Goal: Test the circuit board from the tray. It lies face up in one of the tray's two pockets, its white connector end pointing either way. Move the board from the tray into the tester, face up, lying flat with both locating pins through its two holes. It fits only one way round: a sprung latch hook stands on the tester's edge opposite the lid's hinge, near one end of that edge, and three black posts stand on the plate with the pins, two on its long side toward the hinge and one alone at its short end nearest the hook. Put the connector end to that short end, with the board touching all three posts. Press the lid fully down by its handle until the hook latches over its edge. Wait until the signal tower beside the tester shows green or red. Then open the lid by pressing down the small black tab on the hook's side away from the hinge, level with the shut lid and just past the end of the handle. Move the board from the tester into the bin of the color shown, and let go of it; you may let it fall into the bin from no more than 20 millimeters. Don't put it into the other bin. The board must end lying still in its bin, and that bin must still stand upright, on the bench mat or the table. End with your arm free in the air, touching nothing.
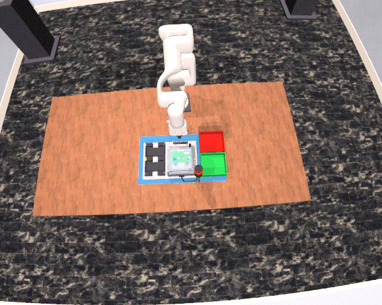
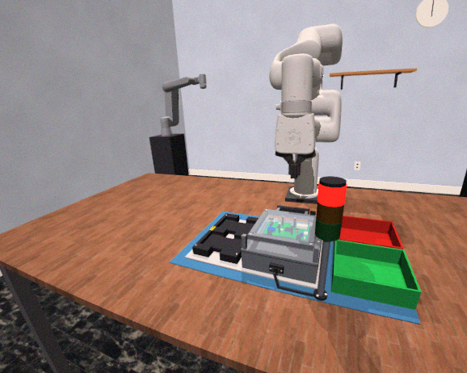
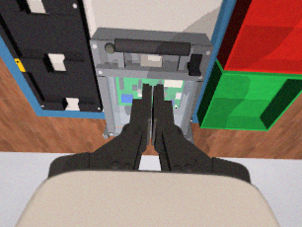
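Now: hand 20 mm short of the small black tab, 60 mm to the right of it and 120 mm above it. The rest, counted from my hand: clear lid (90 mm ahead, 120 mm below); green circuit board (80 mm ahead, 140 mm below); tester plate (90 mm ahead, 140 mm below).
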